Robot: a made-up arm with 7 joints.
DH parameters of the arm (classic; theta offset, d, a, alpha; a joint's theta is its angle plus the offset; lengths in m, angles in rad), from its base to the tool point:
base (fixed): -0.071 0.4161 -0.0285 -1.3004
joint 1: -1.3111 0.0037 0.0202 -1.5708
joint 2: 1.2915 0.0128 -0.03 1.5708
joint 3: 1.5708 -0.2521 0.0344 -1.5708
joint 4: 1.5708 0 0.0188 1.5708
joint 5: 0 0.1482 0.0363 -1.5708
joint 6: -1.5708 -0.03 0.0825 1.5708
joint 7: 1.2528 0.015 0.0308 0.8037
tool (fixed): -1.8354 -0.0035 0 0
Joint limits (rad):
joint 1: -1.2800..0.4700
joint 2: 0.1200..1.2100
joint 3: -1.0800..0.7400
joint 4: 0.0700..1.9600
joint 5: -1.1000..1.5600
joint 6: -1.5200..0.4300
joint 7: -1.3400..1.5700
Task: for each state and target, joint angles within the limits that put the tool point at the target. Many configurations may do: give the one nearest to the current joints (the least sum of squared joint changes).
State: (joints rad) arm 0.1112 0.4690 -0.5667 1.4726 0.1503 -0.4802 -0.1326
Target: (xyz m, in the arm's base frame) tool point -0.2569 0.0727 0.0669
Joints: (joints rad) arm 0.4700 0.2283 -0.6852 1.5177 0.2275 -0.9767 -0.0196
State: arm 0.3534 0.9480 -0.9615 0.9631 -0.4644 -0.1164 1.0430
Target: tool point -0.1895 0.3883 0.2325
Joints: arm 0.4700 1.0889 -0.9550 1.1745 -0.4273 0.0713 0.8590
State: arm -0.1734 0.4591 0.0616 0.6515 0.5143 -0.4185 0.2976
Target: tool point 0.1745 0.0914 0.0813
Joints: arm -0.1588 0.2855 -0.0801 0.4688 0.5166 -0.5744 0.3232
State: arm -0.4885 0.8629 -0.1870 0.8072 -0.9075 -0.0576 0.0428
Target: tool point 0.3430 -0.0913 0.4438
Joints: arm -1.2170 0.3522 -0.4073 0.0890 -0.9369 -0.1565 0.0182
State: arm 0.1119 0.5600 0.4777 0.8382 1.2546 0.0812 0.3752
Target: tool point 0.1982 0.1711 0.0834
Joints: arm -0.2423 0.2544 0.2235 0.5211 1.2764 -0.0741 0.4168
